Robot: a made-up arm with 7 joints.
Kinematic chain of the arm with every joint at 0, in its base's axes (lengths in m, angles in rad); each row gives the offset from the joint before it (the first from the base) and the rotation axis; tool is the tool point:
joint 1: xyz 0 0 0.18 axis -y
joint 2: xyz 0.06 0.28 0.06 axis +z
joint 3: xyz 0.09 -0.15 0 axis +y
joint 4: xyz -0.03 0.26 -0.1 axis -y
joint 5: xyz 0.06 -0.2 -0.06 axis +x
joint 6: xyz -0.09 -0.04 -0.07 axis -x
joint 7: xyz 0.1 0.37 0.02 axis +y
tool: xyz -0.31 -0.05 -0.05
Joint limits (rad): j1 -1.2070..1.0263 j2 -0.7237..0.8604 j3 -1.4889..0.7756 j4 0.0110..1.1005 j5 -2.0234..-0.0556 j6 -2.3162..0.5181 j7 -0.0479..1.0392
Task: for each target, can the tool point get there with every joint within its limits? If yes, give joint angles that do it. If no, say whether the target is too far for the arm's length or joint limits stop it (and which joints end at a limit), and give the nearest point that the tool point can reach.
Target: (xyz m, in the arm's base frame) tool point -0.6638 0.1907 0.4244
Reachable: no: joint limits stop it (at a limit: joint 1, joint 2, joint 6, joint 7) | nearest point -0.4415 0.2024 0.3229 | short by 0.245 m
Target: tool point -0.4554 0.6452 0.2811
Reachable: no: joint limits stop it (at a limit: joint 2, joint 3, joint 4, joint 6, joint 7) | nearest point -0.3347 0.5292 0.2543 | short by 0.170 m
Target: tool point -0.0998 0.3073 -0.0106
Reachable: yes | joints 0.8487 0.5111 -0.0777 0.9540 -1.7292 -1.7773 0.9263
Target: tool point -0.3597 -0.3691 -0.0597
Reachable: no: joint limits stop it (at a limit: joint 1, joint 2, joint 6, joint 7) | nearest point -0.2577 -0.2320 -0.0387 | short by 0.172 m
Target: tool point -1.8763 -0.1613 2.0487
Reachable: no: too far | nearest point -0.2374 0.1527 0.5745 | short by 2.227 m
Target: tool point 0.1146 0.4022 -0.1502
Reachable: yes | joints 0.8322 -0.4609 0.4513 0.2550 -1.4352 0.0665 0.5920
